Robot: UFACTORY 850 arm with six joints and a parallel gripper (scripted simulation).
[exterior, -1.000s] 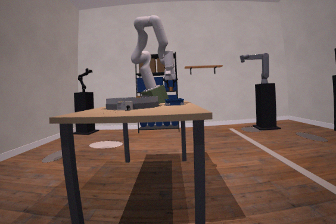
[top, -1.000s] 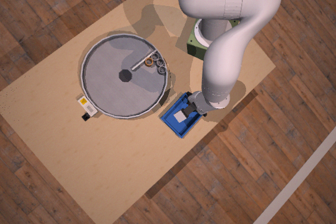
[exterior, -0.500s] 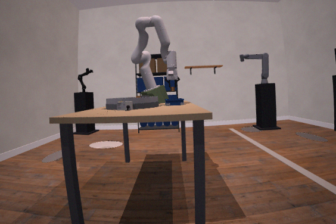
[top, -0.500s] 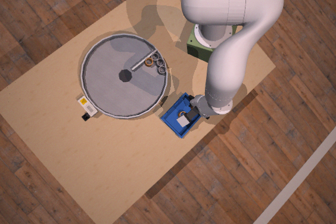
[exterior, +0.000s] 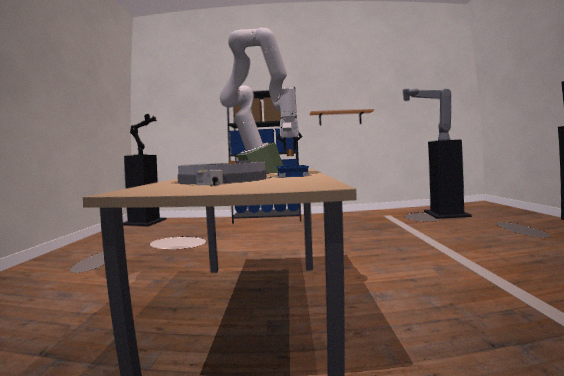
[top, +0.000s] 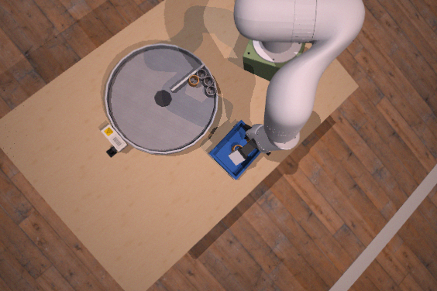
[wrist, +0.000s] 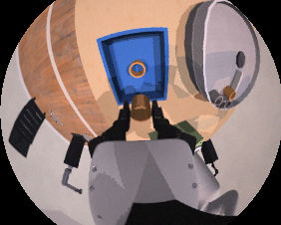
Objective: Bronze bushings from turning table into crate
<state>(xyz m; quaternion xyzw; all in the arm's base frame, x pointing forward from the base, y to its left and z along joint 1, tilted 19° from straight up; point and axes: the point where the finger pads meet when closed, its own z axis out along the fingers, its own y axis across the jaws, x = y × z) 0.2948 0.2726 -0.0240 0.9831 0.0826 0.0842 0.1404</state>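
The blue crate lies 13 cm below my hand, 4 cm ahead of it and 1 cm to the left of it. From my hand the other things lie so: round grey turning table (32 cm to the right, 18 cm ahead, 10 cm below).
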